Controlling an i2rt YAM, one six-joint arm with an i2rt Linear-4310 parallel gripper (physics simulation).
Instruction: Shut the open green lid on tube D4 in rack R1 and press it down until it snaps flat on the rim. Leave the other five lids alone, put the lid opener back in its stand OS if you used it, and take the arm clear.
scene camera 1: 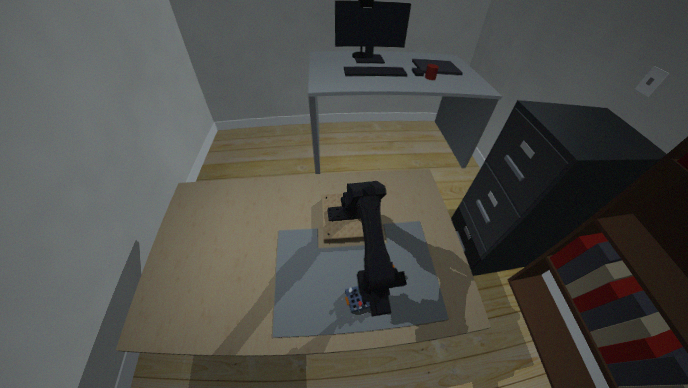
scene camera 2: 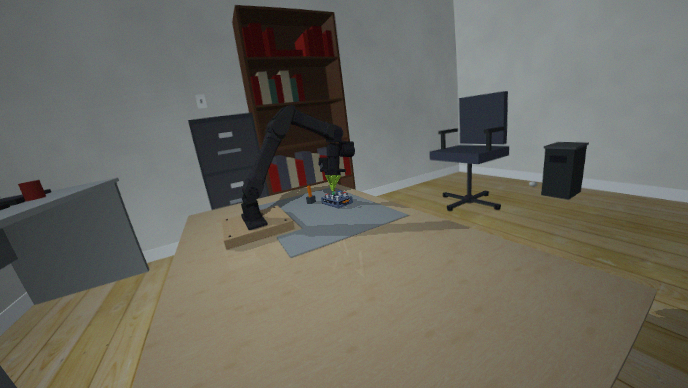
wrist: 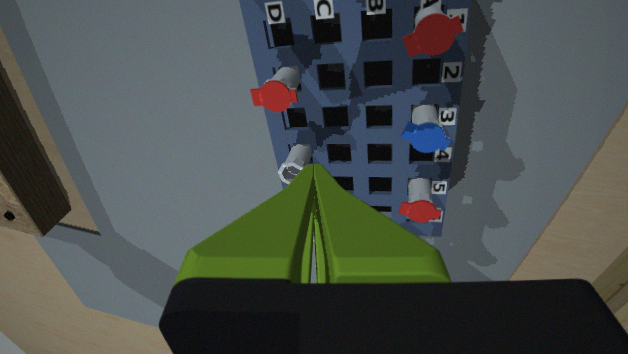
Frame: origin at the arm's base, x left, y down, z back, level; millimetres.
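Seen in the pictures: gripper, fingertip midpoint: (scene camera 2: 332, 191) (wrist: 314, 178); arm's base, link origin: (scene camera 1: 350, 213) (scene camera 2: 253, 220).
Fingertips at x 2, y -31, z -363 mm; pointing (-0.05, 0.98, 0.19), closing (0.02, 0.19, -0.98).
Note:
Pixels of each thing's middle, then the offset from my fingertips to it. "spot": a spot on its surface instead. Level surfaces: height alone.
- blue rack R1, surface spot: (wrist: 432, 231) spot: dx -53, dy +33, dz -60 mm
- blue lid, body centre: (wrist: 427, 137) dx +15, dy +15, dz -41 mm
- orange lid opener, body centre: (scene camera 2: 310, 193) dx +116, dy +18, dz +66 mm
- grey mat, surface height: dy +63 mm
- wooden table, surface height: dy +66 mm
- small orange part, surface spot: (scene camera 2: 346, 201) spot: dx -68, dy +43, dz -27 mm
Tube D4 (wrist: 298, 156) stands in blue rack R1 (wrist: 432, 231) (scene camera 2: 336, 203) with its rim showing open. Its green lid (scene camera 2: 333, 193) is a tiny spot under the fingertips in scene camera 2; it does not show in the wrist view, where the fingers may cover it. My green-fingered gripper (wrist: 314, 178) (scene camera 2: 333, 190) is shut and empty, its tips beside the rim of D4. Red lids (wrist: 275, 96) (wrist: 436, 34) (wrist: 421, 211) sit on tubes D2, A1 and A5, and a blue lid (wrist: 426, 137) on A3. The fifth other lid is not discernible. The orange lid opener (scene camera 2: 309, 191) stands upright in its dark stand (scene camera 2: 310, 200).
The rack stands on a grey mat (scene camera 1: 300, 280) (scene camera 2: 345, 220) on the wooden table (scene camera 1: 210, 260) (scene camera 2: 380, 300). The arm's wooden base block (scene camera 1: 342, 238) (scene camera 2: 260, 235) is at the mat's edge. A small orange part (scene camera 2: 346, 201) shows at the rack's side.

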